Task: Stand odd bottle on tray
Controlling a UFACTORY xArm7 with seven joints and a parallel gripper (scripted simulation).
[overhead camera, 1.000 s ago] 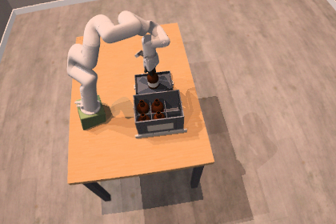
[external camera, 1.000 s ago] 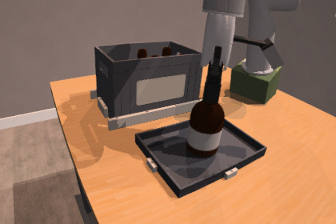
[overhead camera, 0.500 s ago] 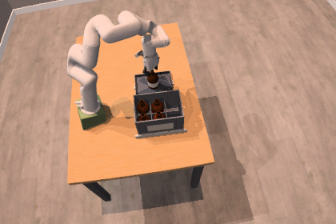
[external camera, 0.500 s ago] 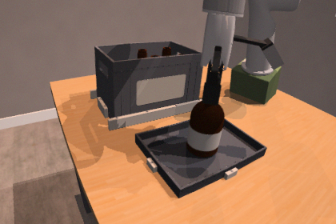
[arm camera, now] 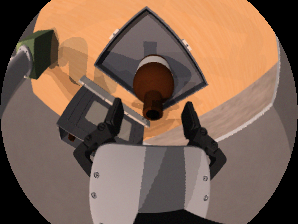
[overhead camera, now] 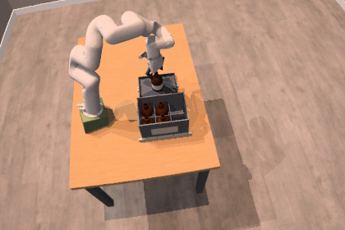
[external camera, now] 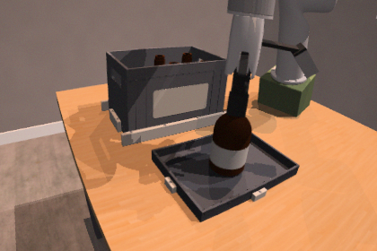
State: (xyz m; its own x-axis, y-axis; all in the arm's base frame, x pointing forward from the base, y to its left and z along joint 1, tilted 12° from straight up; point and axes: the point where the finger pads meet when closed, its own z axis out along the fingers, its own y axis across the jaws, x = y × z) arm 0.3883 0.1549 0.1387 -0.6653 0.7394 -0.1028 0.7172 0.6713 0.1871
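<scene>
Now: the glass bottle 7 cm below my hand. From my hand the other things lie so: crate: 27 cm to the right, 7 cm below; then dark tray: 14 cm below.
</scene>
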